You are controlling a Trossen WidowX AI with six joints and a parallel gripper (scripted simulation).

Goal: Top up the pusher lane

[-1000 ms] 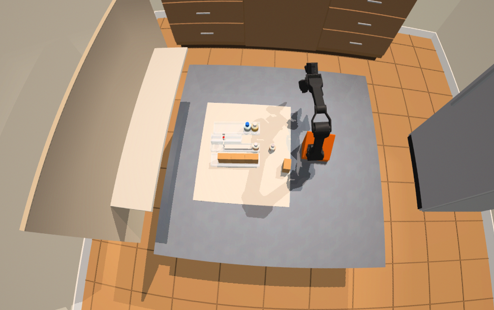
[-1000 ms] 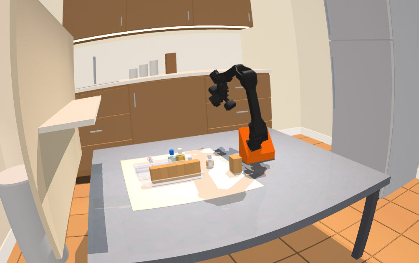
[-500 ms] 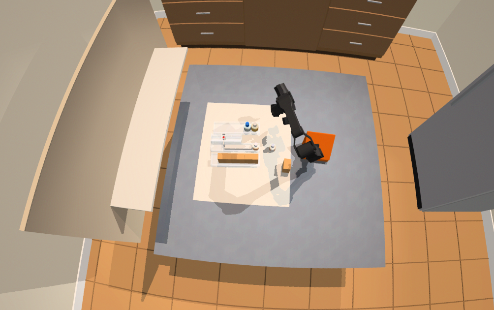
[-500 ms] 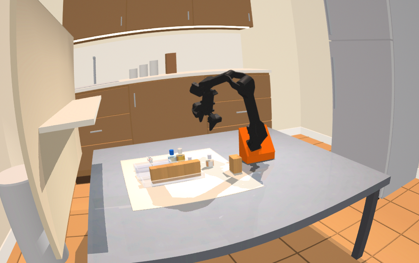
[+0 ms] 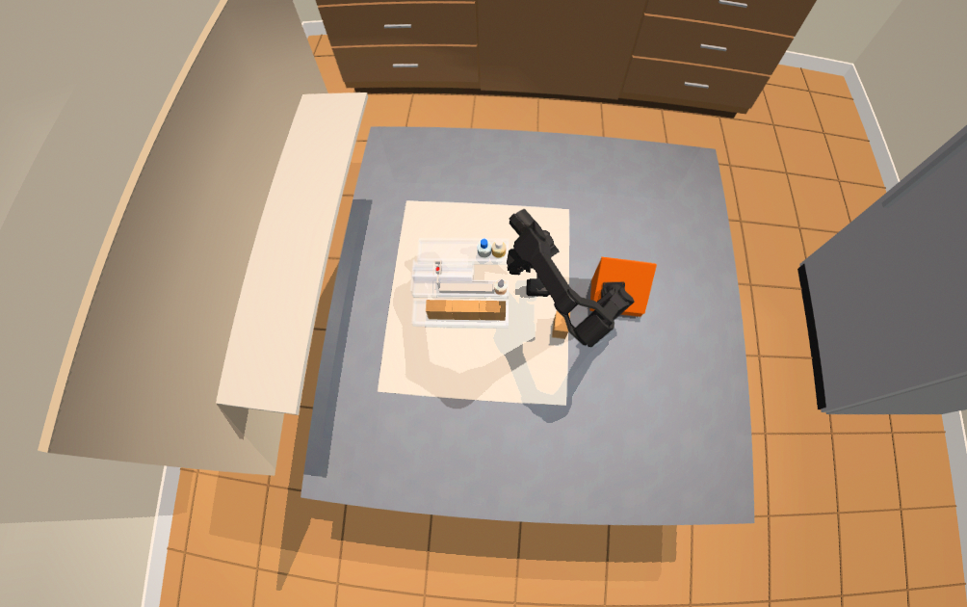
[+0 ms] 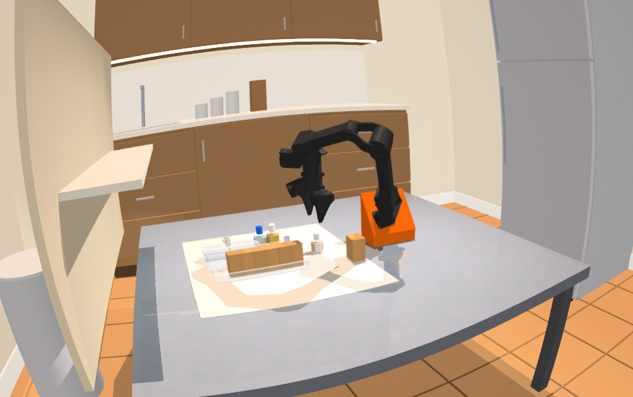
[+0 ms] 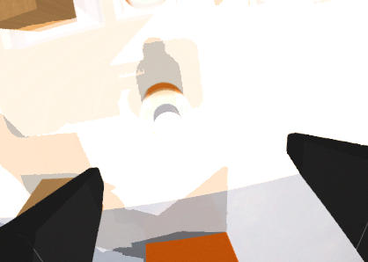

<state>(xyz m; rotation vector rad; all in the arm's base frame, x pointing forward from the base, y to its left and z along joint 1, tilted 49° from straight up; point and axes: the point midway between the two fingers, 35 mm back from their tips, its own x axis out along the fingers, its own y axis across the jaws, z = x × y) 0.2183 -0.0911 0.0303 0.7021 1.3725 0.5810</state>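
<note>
Right now my gripper tip is 8 cm past the brown box, 12 cm to the right of it and 7 cm above it. Also, from my gripper tip: sprung lane: 25 cm ahead, 2 cm to the right, 9 cm below; wall shelf: 61 cm ahead, 26 cm above; red mark: 28 cm ahead, 3 cm to the right, 4 cm below.
</note>
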